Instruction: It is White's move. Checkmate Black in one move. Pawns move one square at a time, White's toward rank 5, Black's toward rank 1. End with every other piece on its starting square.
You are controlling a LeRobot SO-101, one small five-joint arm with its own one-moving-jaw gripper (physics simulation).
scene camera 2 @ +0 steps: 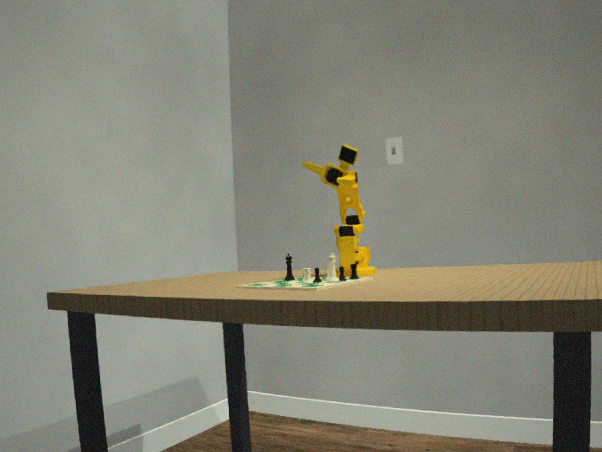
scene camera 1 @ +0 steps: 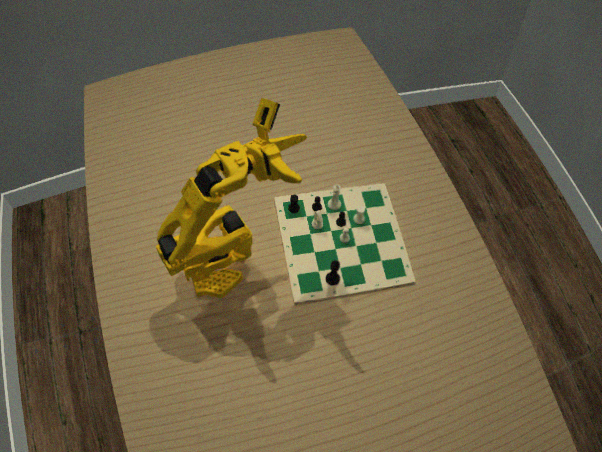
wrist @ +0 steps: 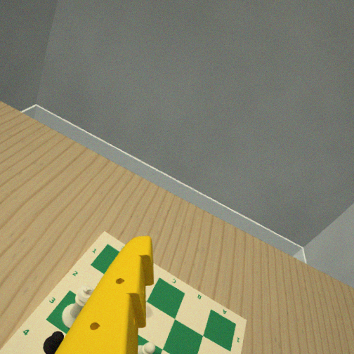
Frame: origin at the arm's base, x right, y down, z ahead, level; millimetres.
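Seen in the pictures: hand, tool point: (scene camera 2: pixel 336 179) (scene camera 1: pixel 304 137); arm's base, link origin: (scene camera 1: pixel 224 267).
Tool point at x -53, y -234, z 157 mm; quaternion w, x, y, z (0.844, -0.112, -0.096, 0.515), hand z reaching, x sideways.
Note:
Pixels of each thing's top centre, then the offset from my tool point to it. "*": a spot on its surface instead. Level surfaces: height alone.
- Black's king, top centre: (scene camera 1: pixel 335 261) (scene camera 2: pixel 288 253) dy +164, dx +131, dz +16 mm
- White's tall king, top centre: (scene camera 1: pixel 337 184) (scene camera 2: pixel 332 252) dy +164, dx -14, dz +71 mm
- medium white piece, top centre: (scene camera 1: pixel 318 212) dy +188, dx +19, dz +27 mm
- White's rook, top centre: (scene camera 1: pixel 361 209) (scene camera 2: pixel 307 268) dy +194, dx +30, dz +104 mm
- white pawn, top centre: (scene camera 1: pixel 346 229) dy +196, dx +61, dz +64 mm
- d3 pawn, top centre: (scene camera 1: pixel 342 212) (scene camera 2: pixel 316 267) dy +196, dx +26, dz +70 mm
- black piece, top centre: (scene camera 1: pixel 294 197) (scene camera 2: pixel 353 264) dy +194, dx -28, dz -4 mm
- cream board, surface spot: (scene camera 1: pixel 411 281) * dy +228, dx +180, dz +149 mm
- wooden table, surface height: dy +234 mm
My gripper (scene camera 1: pixel 303 158) is wide open and empty, high above the table left of the board; the wrist view shows one notched jaw (wrist: pixel 107 310). Black's king (scene camera 1: pixel 333 275) (scene camera 2: pixel 289 269) stands on a4. White's tall king (scene camera 1: pixel 335 201) (scene camera 2: pixel 332 267) (wrist: pixel 75 311) is on e3. A medium white piece (scene camera 1: pixel 317 221) stands on d4, its type unclear. White's rook (scene camera 1: pixel 359 216) (scene camera 2: pixel 307 275) is on d2, a white pawn (scene camera 1: pixel 345 236) (wrist: pixel 148 349) on c3. Black pawns stand on e4 and d3; the d3 pawn (scene camera 1: pixel 341 220) (scene camera 2: pixel 317 276) is upright. A black piece (scene camera 1: pixel 294 205) (scene camera 2: pixel 354 271) stands on e5.
The green and cream board (scene camera 1: pixel 411 281) (wrist: pixel 241 334) lies on the wooden table (scene camera 1: pixel 450 375) (scene camera 2: pixel 425 290) (wrist: pixel 55 185). Rank 1 is the edge farthest from the arm's base (scene camera 1: pixel 217 283) (scene camera 2: pixel 369 270). The jaw hides part of the board in the wrist view.

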